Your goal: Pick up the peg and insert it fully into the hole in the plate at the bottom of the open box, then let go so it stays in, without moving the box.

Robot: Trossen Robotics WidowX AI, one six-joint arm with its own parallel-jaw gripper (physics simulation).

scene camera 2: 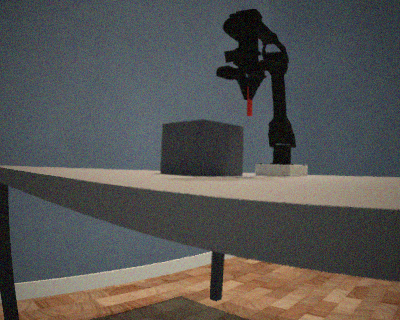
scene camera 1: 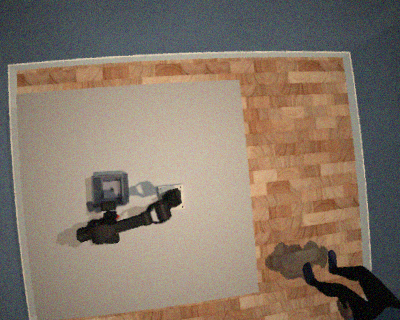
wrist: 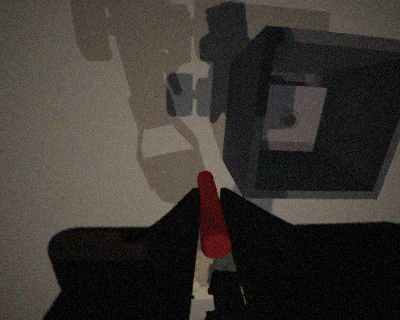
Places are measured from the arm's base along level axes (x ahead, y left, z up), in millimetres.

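Where they show: gripper, between the fingertips: (scene camera 2: 248, 99) (scene camera 1: 114, 218) (wrist: 209, 194); arm's base, origin of its link: (scene camera 2: 282, 164) (scene camera 1: 174, 195) (wrist: 225, 282).
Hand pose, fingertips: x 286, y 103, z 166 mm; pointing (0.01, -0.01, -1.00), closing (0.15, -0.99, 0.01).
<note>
Each offset is from my fingertips to the top centre of the thing. Level surfaces: height alone.
The red peg {dx -7, dy -1, dz +37 mm} (scene camera 2: 249, 103) (wrist: 212, 215) is held between the fingertips of my gripper (scene camera 2: 249, 95) (wrist: 209, 194), which is shut on it. In scene camera 2 the peg hangs nearly upright, above the height of the box rim. The open grey box {dx +55, dy -121, dz -67 mm} (scene camera 1: 124, 189) (scene camera 2: 202, 149) (wrist: 312, 194) stands on the table; in the wrist view it is to the upper right of the peg, and peg and box are apart. Inside it lies a pale plate {dx +55, dy -121, dz -144 mm} (scene camera 1: 109, 193) (wrist: 305, 107) with a small round hole. In scene camera 1 a little red shows near the gripper, beside the box.
The arm's pale base plate (scene camera 1: 182, 200) (scene camera 2: 281, 170) stands on the light table {dz -204 mm} (scene camera 1: 150, 125) (scene camera 2: 100, 178), to the right of the box in both scene views. Shadows of the arm fall over the table and box. A person's dark arms (scene camera 1: 355, 285) show at the lower right of scene camera 1.
</note>
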